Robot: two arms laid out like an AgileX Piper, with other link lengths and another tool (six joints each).
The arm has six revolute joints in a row. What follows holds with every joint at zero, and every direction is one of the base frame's. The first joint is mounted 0.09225 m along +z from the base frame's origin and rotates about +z. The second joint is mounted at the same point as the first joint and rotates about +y. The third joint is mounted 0.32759 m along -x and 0.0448 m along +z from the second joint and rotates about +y. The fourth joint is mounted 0.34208 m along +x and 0.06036 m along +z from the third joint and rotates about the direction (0.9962, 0, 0.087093). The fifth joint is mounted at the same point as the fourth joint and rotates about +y. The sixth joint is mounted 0.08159 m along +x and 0.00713 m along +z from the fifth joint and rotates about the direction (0.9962, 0, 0.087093). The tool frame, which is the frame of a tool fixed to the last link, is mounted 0.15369 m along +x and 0.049 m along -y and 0.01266 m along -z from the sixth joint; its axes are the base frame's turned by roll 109.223, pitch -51.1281 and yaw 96.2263 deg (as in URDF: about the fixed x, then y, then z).
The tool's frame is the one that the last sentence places.
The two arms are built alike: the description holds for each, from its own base.
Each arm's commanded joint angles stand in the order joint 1, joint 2, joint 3, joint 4, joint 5, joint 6.
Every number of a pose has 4 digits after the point.
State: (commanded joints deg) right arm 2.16 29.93 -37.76 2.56 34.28 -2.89; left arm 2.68 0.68 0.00 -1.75 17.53 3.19
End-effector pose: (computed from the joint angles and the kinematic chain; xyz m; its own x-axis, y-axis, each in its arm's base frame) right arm 0.2801 -0.0329 0.2915 0.2434 0.6438 0.7254 0.6726 -0.6509 0.3520; left arm 0.2389 -0.0393 0.1173 0.1593 0.6110 0.7754 0.5939 -0.6867 0.4191
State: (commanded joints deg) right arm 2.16 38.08 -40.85 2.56 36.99 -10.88; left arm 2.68 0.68 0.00 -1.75 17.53 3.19
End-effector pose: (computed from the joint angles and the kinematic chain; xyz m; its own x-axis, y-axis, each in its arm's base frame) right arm 0.3065 -0.0346 0.2758 0.2847 0.7475 0.6001 0.7542 -0.5611 0.3411; left arm 0.2389 -0.0393 0.1173 0.1593 0.6110 0.7754 0.5939 -0.6867 0.4191
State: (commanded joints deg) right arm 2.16 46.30 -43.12 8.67 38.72 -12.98; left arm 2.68 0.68 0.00 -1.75 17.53 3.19
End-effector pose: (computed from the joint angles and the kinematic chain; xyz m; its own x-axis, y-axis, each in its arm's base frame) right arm 0.3305 -0.0168 0.2431 0.3429 0.7149 0.6094 0.8082 -0.5552 0.1965; left arm 0.2389 -0.0393 0.1173 0.1593 0.6110 0.7754 0.5939 -0.6867 0.4191
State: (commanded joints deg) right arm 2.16 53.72 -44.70 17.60 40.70 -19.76; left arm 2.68 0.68 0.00 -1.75 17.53 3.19
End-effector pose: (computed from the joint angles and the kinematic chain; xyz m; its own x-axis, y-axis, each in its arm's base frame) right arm 0.3495 0.0088 0.2095 0.3596 0.7053 0.6109 0.8661 -0.4959 0.0627; left arm 0.2389 -0.0393 0.1173 0.1593 0.6110 0.7754 0.5939 -0.6867 0.4191
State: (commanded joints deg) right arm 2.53 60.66 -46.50 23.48 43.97 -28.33; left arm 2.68 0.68 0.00 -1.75 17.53 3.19
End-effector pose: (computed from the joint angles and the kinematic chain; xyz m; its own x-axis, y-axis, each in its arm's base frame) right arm 0.3633 0.0298 0.1791 0.3355 0.7470 0.5739 0.9212 -0.3876 -0.0341; left arm 0.2389 -0.0393 0.1173 0.1593 0.6110 0.7754 0.5939 -0.6867 0.4191
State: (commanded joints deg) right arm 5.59 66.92 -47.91 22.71 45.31 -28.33; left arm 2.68 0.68 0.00 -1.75 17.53 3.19
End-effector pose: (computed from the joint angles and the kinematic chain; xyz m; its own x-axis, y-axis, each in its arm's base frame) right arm 0.3704 0.0492 0.1475 0.3436 0.7795 0.5238 0.9362 -0.3286 -0.1250; left arm 0.2389 -0.0393 0.1173 0.1593 0.6110 0.7754 0.5939 -0.6867 0.4191
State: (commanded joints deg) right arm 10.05 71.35 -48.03 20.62 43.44 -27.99; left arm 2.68 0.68 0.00 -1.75 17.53 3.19
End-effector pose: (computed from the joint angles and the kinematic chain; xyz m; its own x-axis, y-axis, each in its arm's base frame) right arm 0.3768 0.0716 0.1222 0.3068 0.8235 0.4772 0.9518 -0.2668 -0.1516; left arm 0.2389 -0.0393 0.1173 0.1593 0.6110 0.7754 0.5939 -0.6867 0.4191
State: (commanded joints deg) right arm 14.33 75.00 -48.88 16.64 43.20 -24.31; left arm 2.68 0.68 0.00 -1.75 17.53 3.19
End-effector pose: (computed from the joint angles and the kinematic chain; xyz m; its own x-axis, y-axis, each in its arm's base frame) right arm 0.3767 0.0896 0.1031 0.2942 0.8574 0.4222 0.9538 -0.2350 -0.1874; left arm 0.2389 -0.0393 0.1173 0.1593 0.6110 0.7754 0.5939 -0.6867 0.4191
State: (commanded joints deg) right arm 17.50 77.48 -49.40 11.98 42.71 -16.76; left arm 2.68 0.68 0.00 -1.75 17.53 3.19
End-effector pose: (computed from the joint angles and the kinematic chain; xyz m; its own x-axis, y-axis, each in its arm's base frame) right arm 0.3738 0.0983 0.0892 0.3390 0.8598 0.3818 0.9371 -0.2726 -0.2180; left arm 0.2389 -0.0393 0.1173 0.1593 0.6110 0.7754 0.5939 -0.6867 0.4191
